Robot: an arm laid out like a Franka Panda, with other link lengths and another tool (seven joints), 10 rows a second.
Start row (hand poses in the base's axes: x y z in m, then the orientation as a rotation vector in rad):
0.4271 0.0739 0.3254 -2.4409 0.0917 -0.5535
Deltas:
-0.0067 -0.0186 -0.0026 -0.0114 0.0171 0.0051
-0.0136 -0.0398 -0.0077 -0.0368 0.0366 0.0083
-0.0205 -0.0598 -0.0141 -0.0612 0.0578 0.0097
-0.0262 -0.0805 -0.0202 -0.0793 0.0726 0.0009
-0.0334 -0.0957 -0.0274 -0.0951 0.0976 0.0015
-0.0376 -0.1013 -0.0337 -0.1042 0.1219 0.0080
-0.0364 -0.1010 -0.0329 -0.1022 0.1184 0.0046
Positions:
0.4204 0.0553 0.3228 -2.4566 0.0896 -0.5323
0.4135 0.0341 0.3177 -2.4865 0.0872 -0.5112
0.4066 0.0141 0.3113 -2.5160 0.0880 -0.4882
0.4009 -0.0066 0.3052 -2.5384 0.1004 -0.4764
0.3937 -0.0218 0.2980 -2.5603 0.1061 -0.4472
0.3895 -0.0274 0.2917 -2.5746 0.1058 -0.4150
0.3907 -0.0271 0.2925 -2.5721 0.1091 -0.4206

